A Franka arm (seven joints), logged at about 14 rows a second.
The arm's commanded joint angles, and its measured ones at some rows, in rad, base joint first. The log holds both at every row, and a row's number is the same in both.
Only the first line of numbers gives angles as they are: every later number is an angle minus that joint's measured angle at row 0.
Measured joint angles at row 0: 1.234 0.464 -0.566 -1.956 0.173 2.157 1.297
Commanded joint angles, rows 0 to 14: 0.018 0.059 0.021 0.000 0.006 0.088 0.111; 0.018 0.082 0.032 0.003 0.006 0.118 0.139; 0.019 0.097 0.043 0.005 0.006 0.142 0.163; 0.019 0.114 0.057 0.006 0.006 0.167 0.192; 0.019 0.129 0.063 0.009 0.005 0.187 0.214; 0.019 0.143 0.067 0.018 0.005 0.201 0.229; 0.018 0.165 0.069 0.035 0.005 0.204 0.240; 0.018 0.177 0.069 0.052 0.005 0.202 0.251; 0.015 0.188 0.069 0.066 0.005 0.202 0.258; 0.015 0.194 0.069 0.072 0.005 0.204 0.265; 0.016 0.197 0.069 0.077 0.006 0.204 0.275; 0.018 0.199 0.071 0.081 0.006 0.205 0.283; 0.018 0.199 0.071 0.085 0.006 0.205 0.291; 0.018 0.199 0.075 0.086 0.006 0.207 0.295; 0.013 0.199 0.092 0.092 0.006 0.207 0.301
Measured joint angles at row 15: 0.012 0.186 0.077 0.069 0.000 0.207 0.270
